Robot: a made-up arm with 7 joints.
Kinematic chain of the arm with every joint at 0, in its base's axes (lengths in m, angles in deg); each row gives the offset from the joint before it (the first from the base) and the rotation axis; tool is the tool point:
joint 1: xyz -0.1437 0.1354 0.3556 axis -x
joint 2: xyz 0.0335 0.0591 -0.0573 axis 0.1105 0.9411 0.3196
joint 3: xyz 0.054 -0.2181 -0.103 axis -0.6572 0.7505 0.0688
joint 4: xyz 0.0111 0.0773 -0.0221 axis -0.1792 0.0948 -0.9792
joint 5: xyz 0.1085 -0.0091 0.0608 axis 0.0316 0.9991 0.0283
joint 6: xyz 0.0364 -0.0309 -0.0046 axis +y
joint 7: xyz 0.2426 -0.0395 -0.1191 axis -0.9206 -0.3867 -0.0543
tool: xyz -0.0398 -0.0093 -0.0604
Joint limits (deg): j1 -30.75..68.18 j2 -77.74..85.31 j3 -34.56..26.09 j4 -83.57..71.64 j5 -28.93..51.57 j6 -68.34..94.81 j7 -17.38..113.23
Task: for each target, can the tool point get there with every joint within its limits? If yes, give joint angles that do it. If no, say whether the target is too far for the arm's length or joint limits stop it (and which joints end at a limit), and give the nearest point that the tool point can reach.
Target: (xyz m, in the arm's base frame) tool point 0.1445 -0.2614 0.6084
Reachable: yes | joints 38.75 -38.24 -20.09 36.12 13.84 -13.58 72.44
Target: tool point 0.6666 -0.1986 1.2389
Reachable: no: too far | nearest point 0.2468 -0.0505 0.7404 | short by 0.668 m
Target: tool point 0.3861 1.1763 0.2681
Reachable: no: too far | nearest point 0.1052 0.5701 0.1954 | short by 0.672 m
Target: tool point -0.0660 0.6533 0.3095
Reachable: no: joint limits stop it (at a limit: joint 1) | nearest point -0.0728 0.5984 0.2905 | short by 0.059 m
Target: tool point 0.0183 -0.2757 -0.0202
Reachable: yes | joints -0.36 18.92 -11.35 56.13 12.70 -10.77 40.61
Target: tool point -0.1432 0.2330 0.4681
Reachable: no: joint limits stop it (at a limit: joint 4, joint 5, joint 6, joint 7) | nearest point -0.1537 0.3053 0.5514 | short by 0.111 m
